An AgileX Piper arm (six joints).
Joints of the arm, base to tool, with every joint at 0 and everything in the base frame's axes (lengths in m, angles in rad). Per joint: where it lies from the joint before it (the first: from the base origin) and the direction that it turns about. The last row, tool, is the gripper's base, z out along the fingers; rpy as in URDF.
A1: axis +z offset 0 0 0.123
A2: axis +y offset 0 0 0
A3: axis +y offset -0.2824 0 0.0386
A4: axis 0.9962 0 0.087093 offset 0.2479 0 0.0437
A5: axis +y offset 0 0 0
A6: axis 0.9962 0 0.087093 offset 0.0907 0 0.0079
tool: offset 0 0 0 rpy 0 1.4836 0
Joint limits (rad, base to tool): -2.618..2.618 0..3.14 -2.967..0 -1.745..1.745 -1.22..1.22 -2.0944..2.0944
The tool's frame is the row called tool.
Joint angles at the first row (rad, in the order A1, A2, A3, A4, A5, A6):
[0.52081 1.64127 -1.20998 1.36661 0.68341 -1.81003]
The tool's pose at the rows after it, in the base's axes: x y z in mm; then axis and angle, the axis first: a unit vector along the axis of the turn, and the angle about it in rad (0 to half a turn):
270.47, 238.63, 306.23, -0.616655, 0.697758, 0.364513, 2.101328
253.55, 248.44, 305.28, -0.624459, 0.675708, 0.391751, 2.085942
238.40, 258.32, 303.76, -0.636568, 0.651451, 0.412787, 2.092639
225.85, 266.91, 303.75, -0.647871, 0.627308, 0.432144, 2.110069
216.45, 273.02, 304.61, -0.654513, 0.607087, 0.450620, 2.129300
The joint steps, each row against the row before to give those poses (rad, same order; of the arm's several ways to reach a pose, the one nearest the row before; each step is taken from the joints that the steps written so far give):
[0.04141 -0.03186 0.05532 0.15664 0.00387 -0.12262]
[0.04759 -0.01812 0.04157 0.09549 0.01045 -0.08570]
[0.04576 -0.00796 0.02351 0.04441 0.01702 -0.04619]
[0.03751 -0.00236 0.00749 0.01278 0.02464 -0.01424]
[0.02582 -0.00009 0.00095 0.00359 0.02885 0.00060]

